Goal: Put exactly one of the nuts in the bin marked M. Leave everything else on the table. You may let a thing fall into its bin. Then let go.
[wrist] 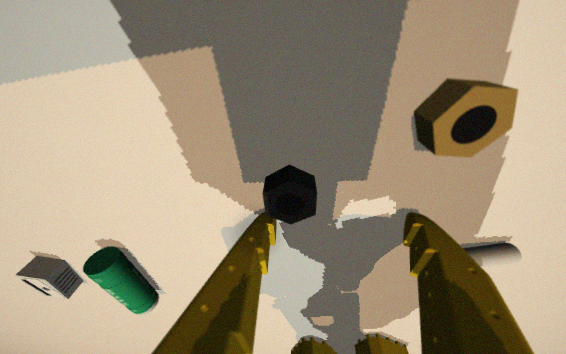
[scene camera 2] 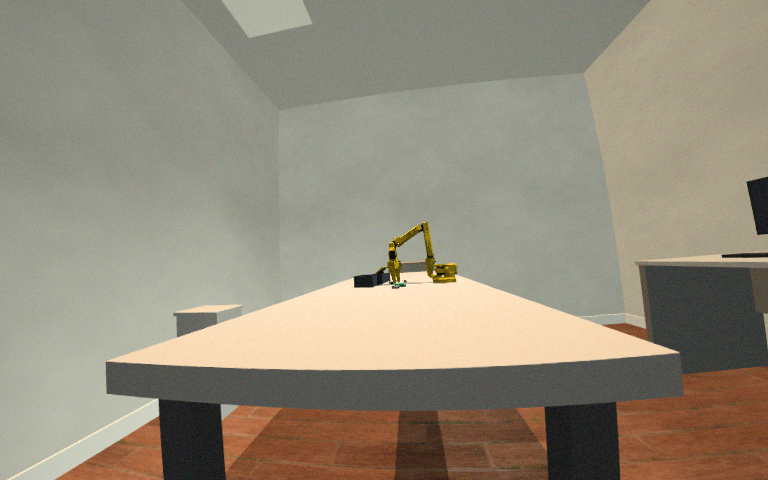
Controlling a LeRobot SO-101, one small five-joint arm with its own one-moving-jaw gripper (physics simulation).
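Note:
In the wrist view a black hex nut lies at the tip of the left-hand jaw, beyond the tips and toward the left side of the gap. A larger brass-coloured hex nut lies at the upper right, apart from the jaws. My gripper is open, with a wide V-shaped gap and nothing held between the jaws. In the scene view it is low over the table, beside a dark bin. The bin's marking cannot be read, so I cannot tell whether it is M.
A green cylinder and a small grey block lie at the lower left of the wrist view. A grey rounded thing shows partly behind the right-hand jaw. The arm's yellow base stands right of the gripper on the table.

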